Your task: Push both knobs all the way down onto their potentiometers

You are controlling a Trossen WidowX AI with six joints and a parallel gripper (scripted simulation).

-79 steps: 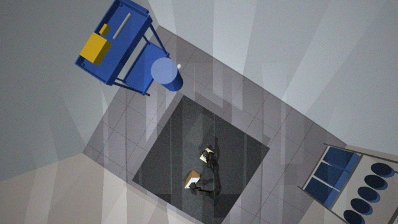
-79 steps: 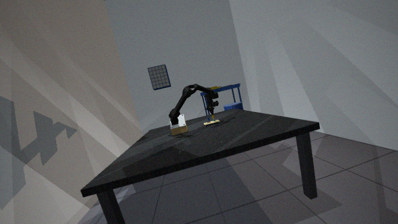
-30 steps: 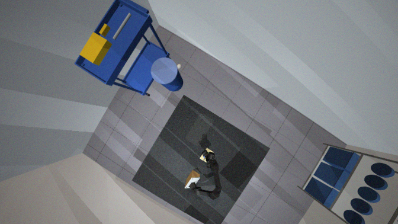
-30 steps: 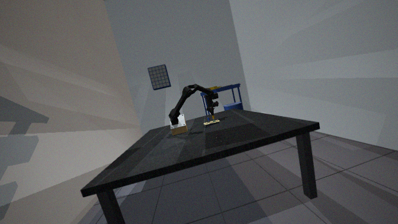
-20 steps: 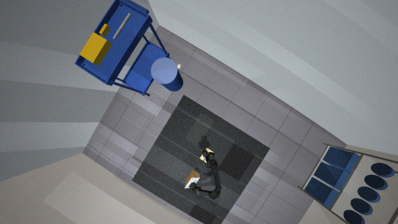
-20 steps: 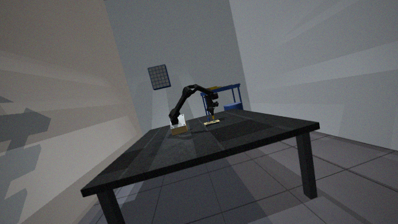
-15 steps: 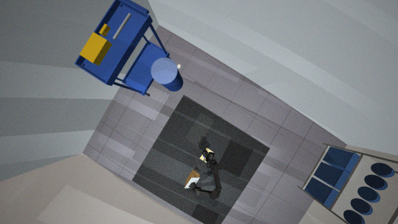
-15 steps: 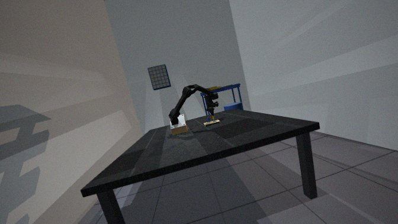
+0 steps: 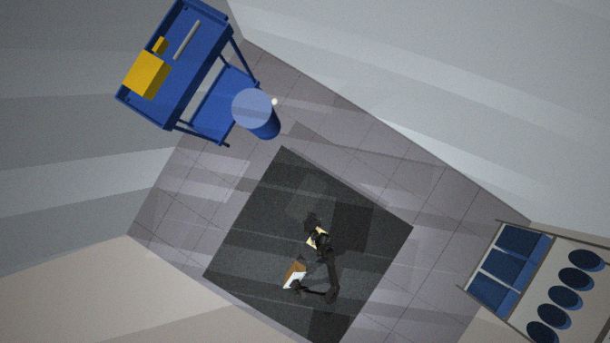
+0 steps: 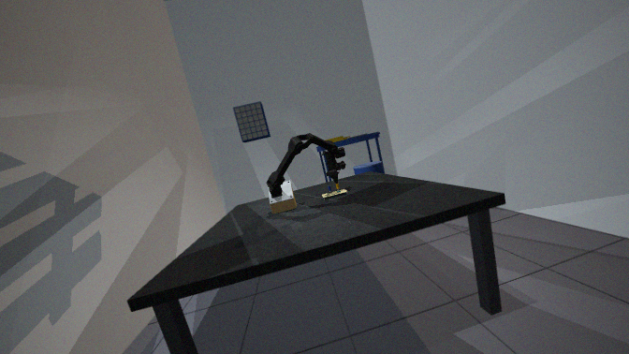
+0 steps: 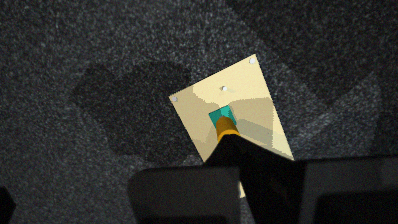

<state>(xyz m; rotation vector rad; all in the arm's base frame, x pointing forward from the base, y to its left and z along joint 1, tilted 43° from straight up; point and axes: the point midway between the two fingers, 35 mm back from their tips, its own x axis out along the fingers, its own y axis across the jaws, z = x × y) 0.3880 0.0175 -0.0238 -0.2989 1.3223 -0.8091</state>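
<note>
The blue knob is 5 cm behind my gripper tip, 2 cm to the left of it and 2 cm below it. Also, from my gripper tip: orange knob: 2 cm below.
</note>
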